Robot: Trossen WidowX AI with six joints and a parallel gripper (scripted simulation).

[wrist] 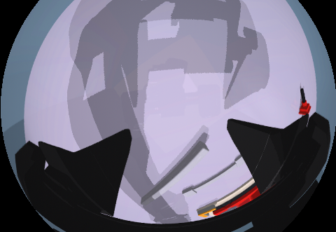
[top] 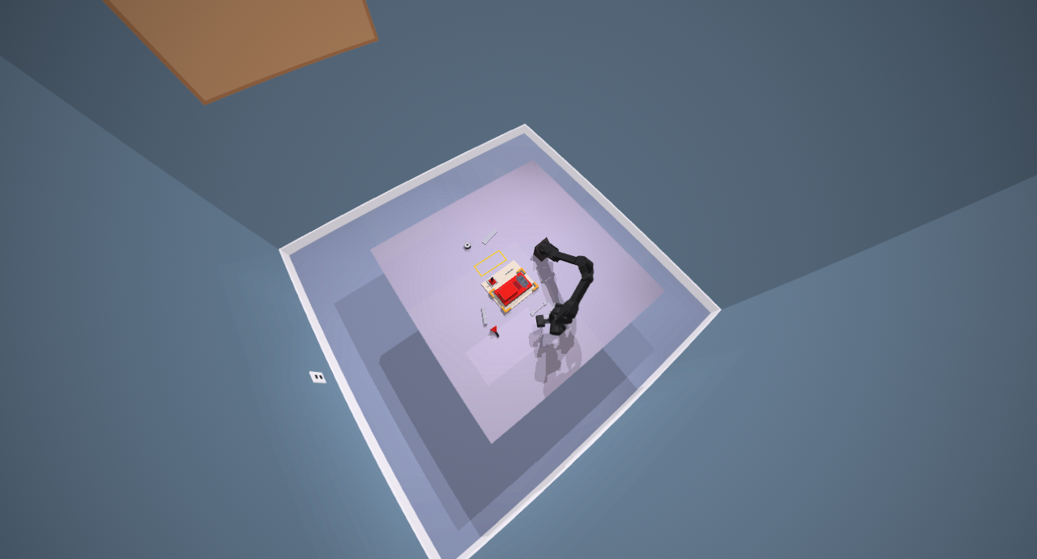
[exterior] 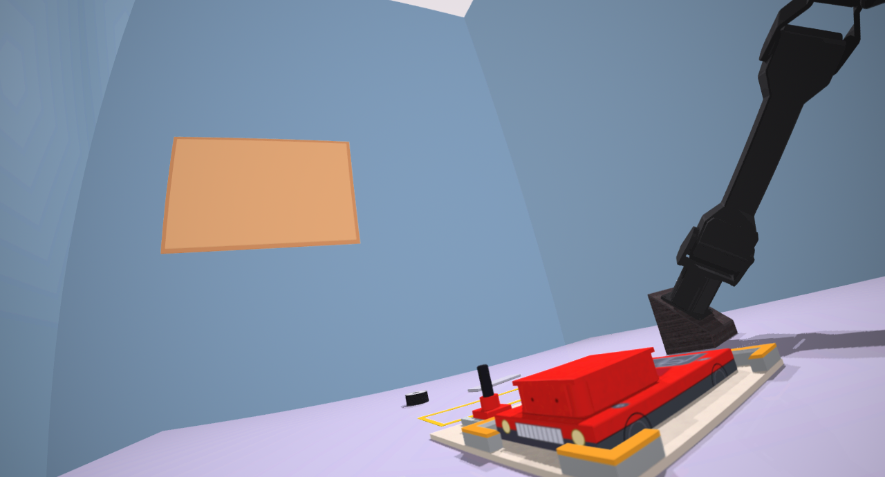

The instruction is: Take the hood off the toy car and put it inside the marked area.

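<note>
Right now the hood is 4 cm ahead of my gripper tip, 30 cm to the right of it and 2 cm above it. Round my gripper tip: grey engine block (5 cm ahead, 29 cm to the right); then thin grey bar (14 cm behind, 65 cm to the right, 2 cm below); then black wheel (70 cm to the right, 1 cm below).
</note>
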